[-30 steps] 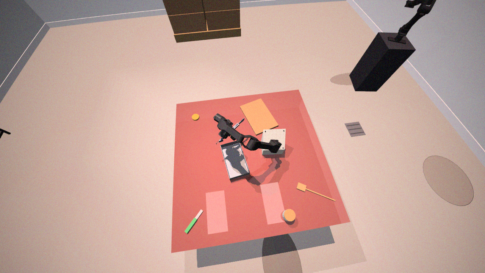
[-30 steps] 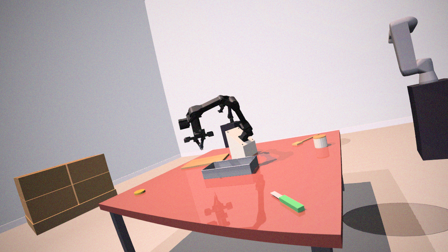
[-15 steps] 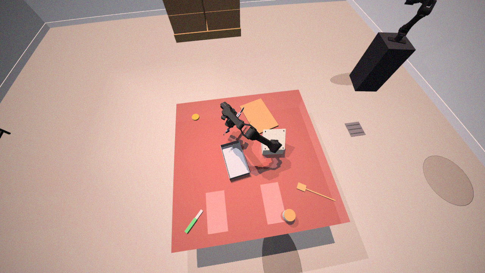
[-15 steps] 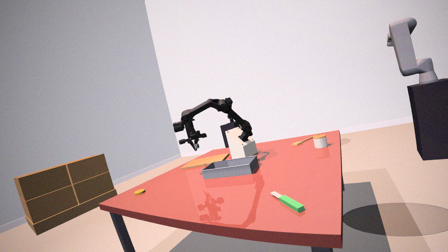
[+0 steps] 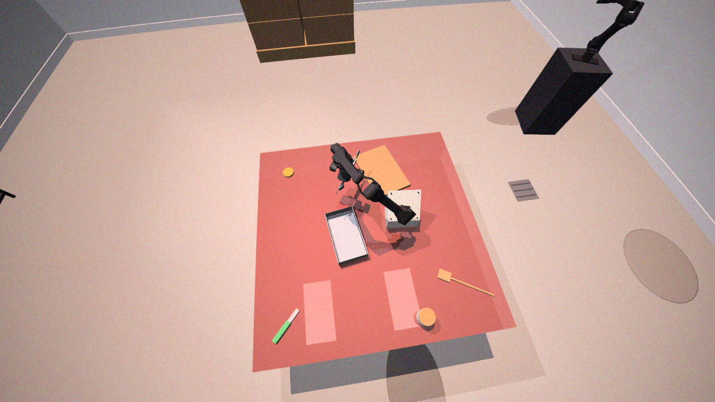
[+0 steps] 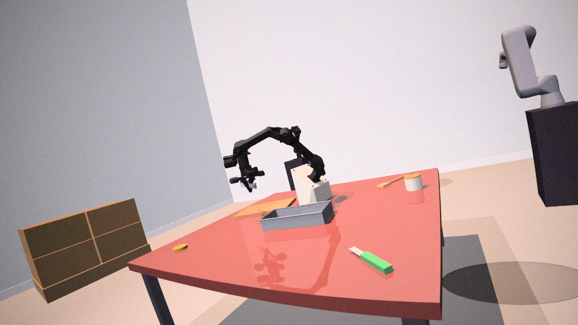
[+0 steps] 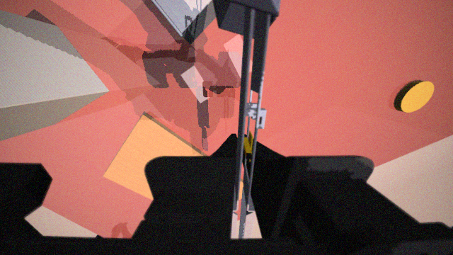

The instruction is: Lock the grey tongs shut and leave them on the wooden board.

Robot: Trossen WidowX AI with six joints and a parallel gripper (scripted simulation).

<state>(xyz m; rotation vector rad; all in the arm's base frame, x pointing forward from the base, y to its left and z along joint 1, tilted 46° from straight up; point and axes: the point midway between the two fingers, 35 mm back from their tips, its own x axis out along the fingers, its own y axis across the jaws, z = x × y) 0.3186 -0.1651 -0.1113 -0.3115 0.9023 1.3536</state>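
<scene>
My gripper tip is now 210 mm past the wooden board, 170 mm to the left of it and 160 mm above it. From my gripper tip the other things lie so: green-handled tool (280 mm ahead, 760 mm to the left, 160 mm below); then orange disc (400 mm ahead, 150 mm to the right, 150 mm below); then grey roasting tin (300 mm to the left, 140 mm below).
</scene>
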